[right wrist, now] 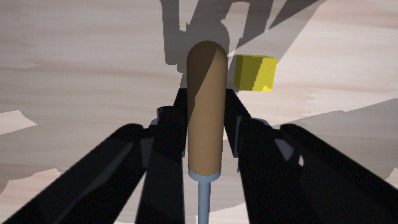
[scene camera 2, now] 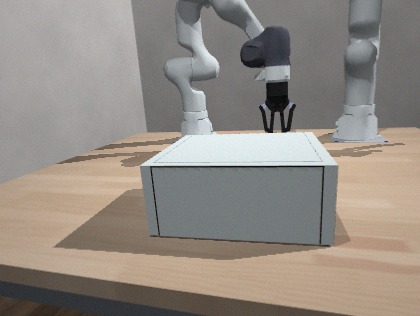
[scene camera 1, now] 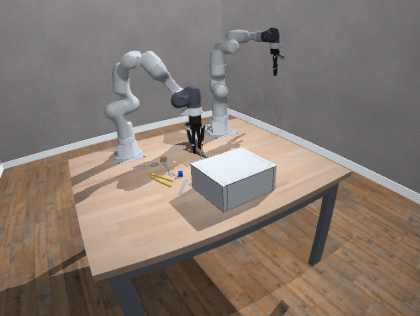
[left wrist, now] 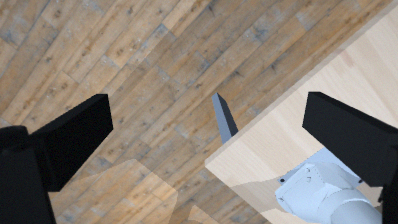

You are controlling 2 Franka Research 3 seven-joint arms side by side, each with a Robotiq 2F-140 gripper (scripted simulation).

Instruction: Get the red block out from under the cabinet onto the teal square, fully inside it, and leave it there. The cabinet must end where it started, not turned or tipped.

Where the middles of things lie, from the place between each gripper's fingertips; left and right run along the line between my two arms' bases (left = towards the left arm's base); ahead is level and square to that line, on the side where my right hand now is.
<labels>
Right now the yellow block [right wrist: 252, 72] is 40 mm to the left of my right hand, 30 mm behind it and 20 mm below it.
Now: the yellow block 210 mm ahead of my left hand, 840 mm to the right of it and 400 mm below it.
</labels>
